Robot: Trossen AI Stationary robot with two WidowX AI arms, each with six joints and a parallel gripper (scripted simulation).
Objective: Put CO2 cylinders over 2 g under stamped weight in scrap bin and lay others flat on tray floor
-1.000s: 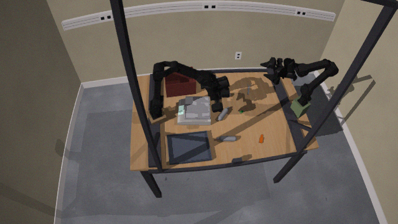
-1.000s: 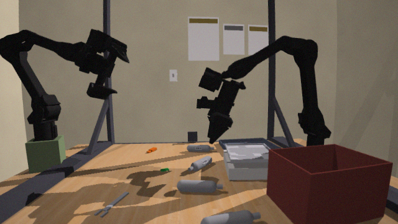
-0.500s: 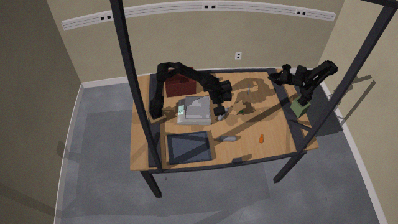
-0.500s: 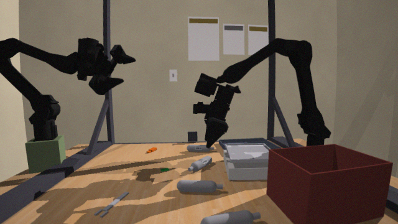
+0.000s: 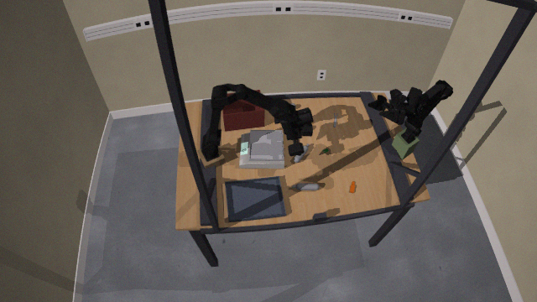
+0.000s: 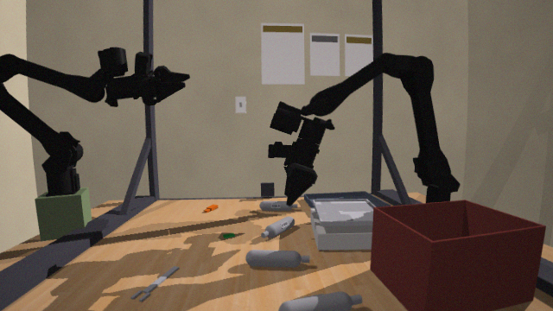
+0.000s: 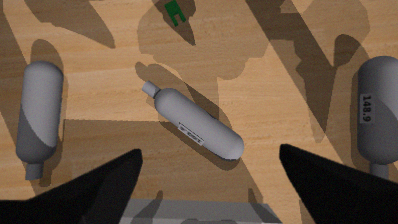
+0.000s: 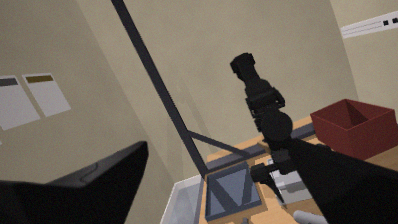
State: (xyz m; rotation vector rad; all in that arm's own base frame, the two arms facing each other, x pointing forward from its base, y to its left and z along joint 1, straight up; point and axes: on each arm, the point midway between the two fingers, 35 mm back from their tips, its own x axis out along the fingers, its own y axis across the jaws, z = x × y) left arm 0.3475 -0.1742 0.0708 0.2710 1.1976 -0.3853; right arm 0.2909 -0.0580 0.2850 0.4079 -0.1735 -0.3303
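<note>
Right now my left hand is 16 cm to the left of the green piece, 11 cm above it and 3 cm short of it. Round my left hand: orange piece (25 cm to the right, 18 cm behind, 11 cm below); tray (21 cm behind, 20 cm to the left, 11 cm below); red scrap bin (26 cm ahead, 24 cm to the left, 8 cm below).
</note>
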